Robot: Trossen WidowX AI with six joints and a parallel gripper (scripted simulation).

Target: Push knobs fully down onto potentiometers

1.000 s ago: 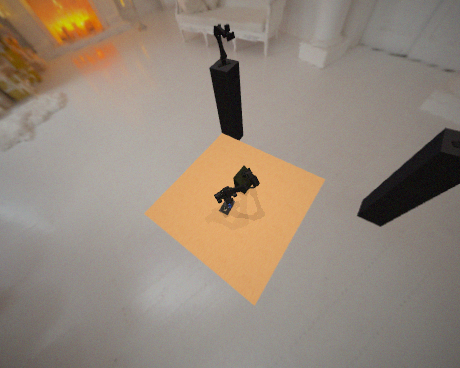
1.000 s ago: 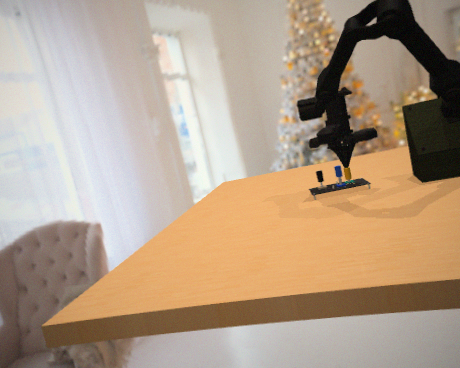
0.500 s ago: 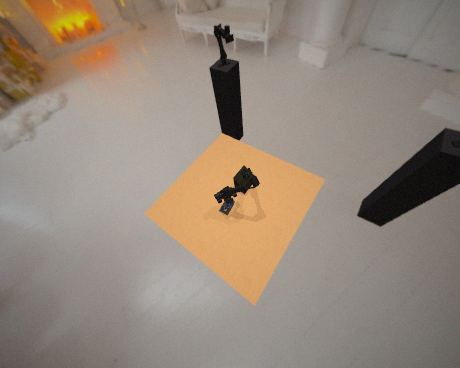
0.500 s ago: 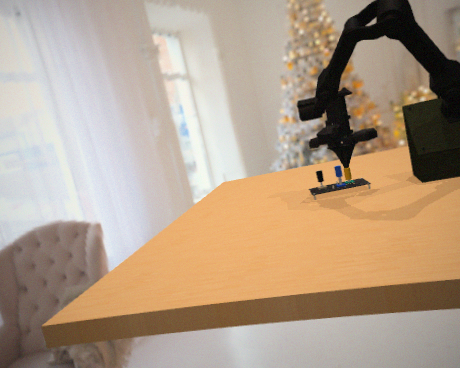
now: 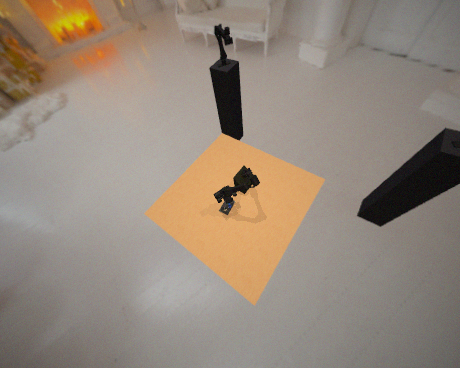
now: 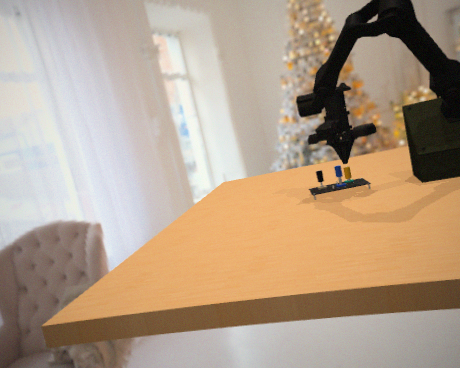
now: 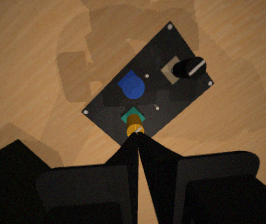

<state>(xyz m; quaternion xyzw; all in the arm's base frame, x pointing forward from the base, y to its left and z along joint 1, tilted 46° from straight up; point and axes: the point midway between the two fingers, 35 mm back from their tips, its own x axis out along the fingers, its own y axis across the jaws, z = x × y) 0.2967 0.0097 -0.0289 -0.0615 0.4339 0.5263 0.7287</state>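
My gripper tip is 2 cm above the yellow knob. Also, from my gripper tip: black knob 8 cm ahead, 2 cm to the left, 2 cm below.
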